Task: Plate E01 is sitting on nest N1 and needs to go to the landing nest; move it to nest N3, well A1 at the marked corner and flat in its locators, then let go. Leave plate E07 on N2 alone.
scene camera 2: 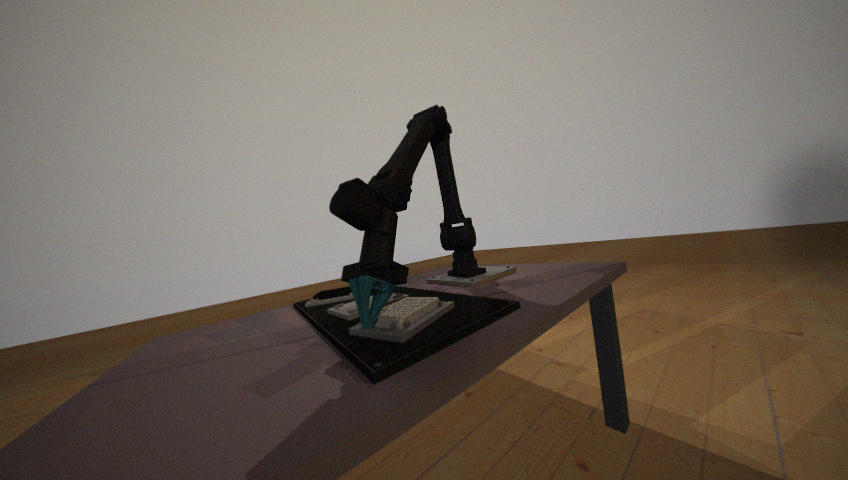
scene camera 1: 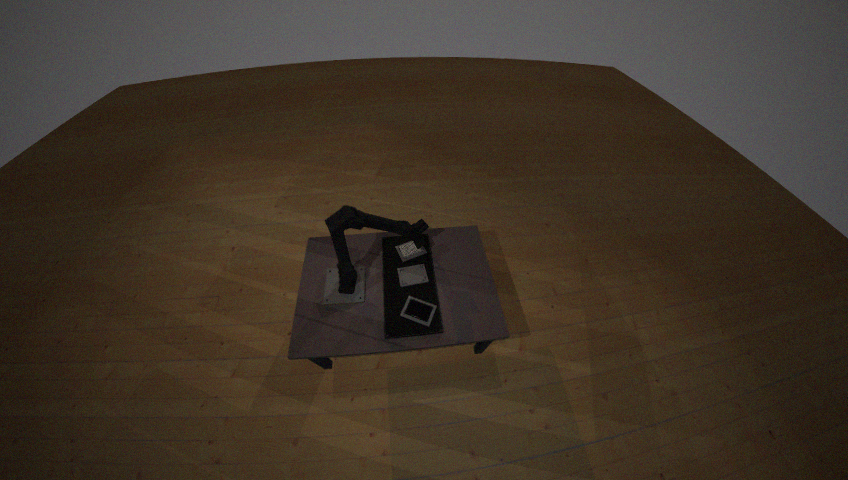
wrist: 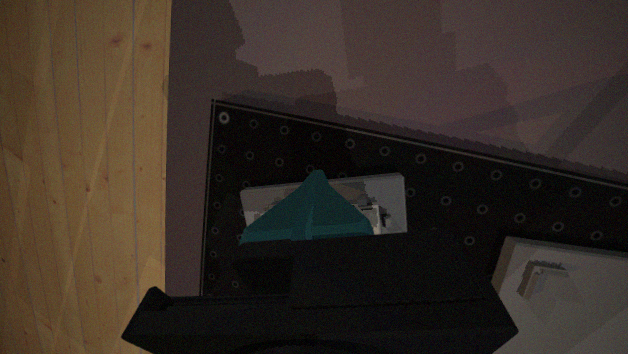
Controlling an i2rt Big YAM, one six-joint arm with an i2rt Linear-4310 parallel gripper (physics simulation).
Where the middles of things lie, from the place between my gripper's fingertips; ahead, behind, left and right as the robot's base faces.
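Labels:
Grey nest plate with pegs (scene camera 2: 394,335): 1 cm below my hand, 8 cm behind it, 4 cm to the right of it.

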